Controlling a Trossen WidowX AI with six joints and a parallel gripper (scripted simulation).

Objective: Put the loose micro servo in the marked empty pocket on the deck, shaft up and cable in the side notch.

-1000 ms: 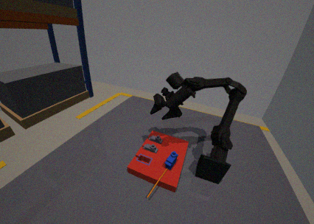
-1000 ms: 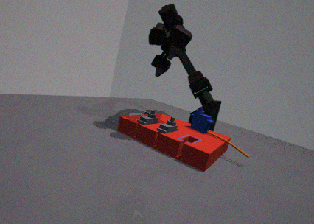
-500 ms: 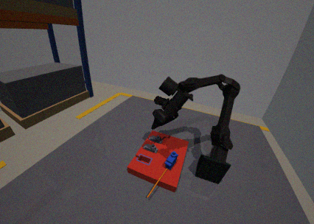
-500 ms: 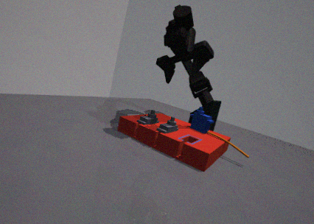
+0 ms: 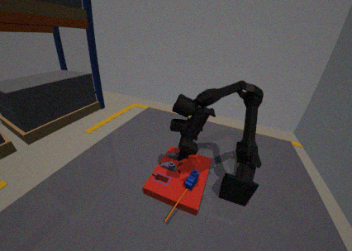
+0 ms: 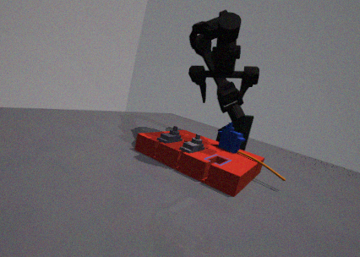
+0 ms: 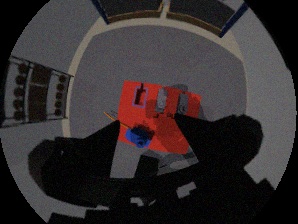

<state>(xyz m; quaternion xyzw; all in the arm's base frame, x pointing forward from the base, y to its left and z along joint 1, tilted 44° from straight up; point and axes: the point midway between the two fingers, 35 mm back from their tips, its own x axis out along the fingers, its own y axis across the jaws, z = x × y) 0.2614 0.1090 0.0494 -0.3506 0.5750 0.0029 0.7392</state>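
Now: gripper tip 15 cm above the red deck, 5 cm past it and 3 cm to the left of it.
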